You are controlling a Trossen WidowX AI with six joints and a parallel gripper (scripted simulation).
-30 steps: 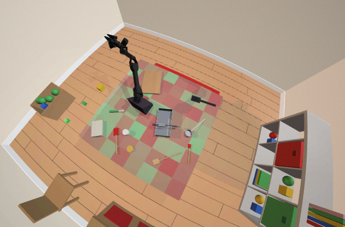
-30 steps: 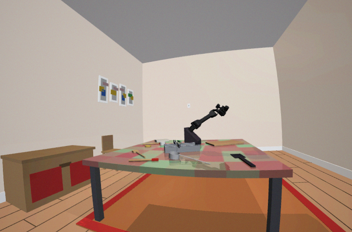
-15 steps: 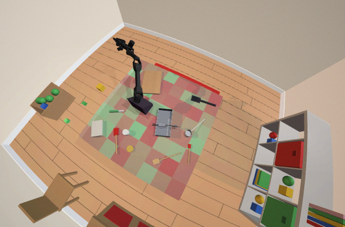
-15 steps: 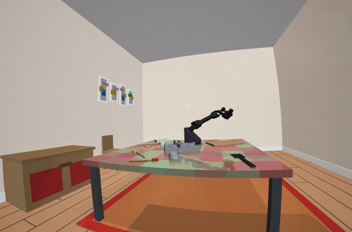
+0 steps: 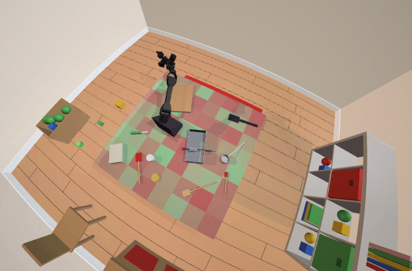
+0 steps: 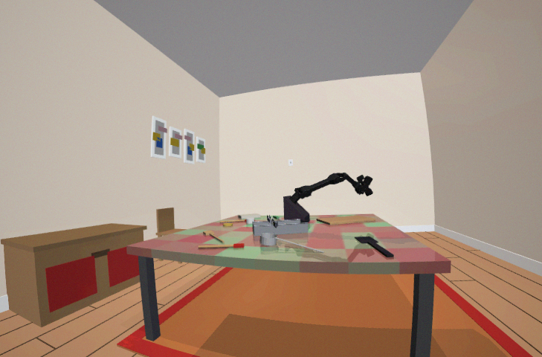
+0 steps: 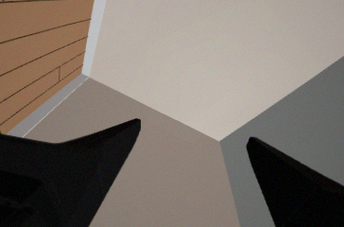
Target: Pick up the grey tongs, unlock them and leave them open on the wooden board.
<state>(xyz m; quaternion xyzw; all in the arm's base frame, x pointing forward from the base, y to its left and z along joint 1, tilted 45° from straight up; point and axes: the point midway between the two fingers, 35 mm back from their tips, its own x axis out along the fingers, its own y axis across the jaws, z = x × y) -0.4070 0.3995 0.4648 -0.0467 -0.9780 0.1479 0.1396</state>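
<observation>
The yellow-dark lock piece lies 86 cm ahead of my gripper tip, 68 cm to the right of it and 21 cm below it. The rest, counted from my gripper tip: grey roasting tin 77 cm ahead, 67 cm to the right, 25 cm below; then green-handled knife 21 cm ahead, 78 cm to the right, 27 cm below; then wooden board 38 cm ahead, 24 cm to the right, 26 cm below.
</observation>
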